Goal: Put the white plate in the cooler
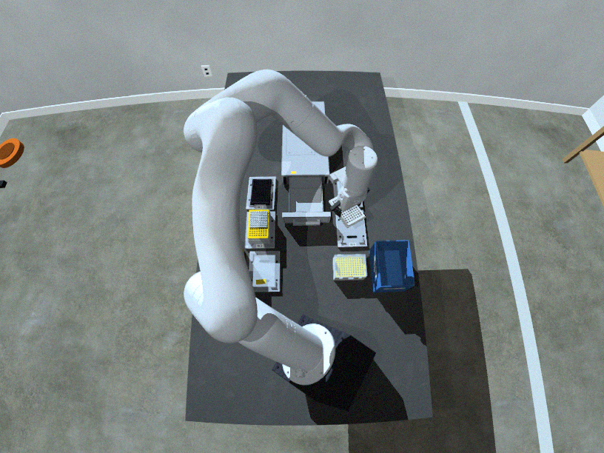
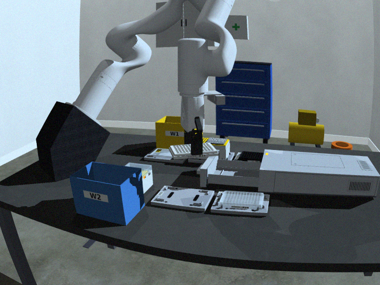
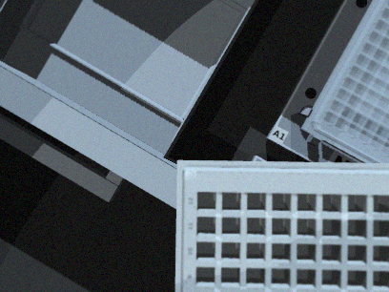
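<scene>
My gripper is now 170 mm to the right of the drawer, 120 mm above it and 110 mm short of it. Round my hand: clear plate: 160 mm ahead, 140 mm below, 10 mm to the right; then blue bin W2: 200 mm to the right, 180 mm behind, 120 mm below; then white plate: 10 mm below.
</scene>
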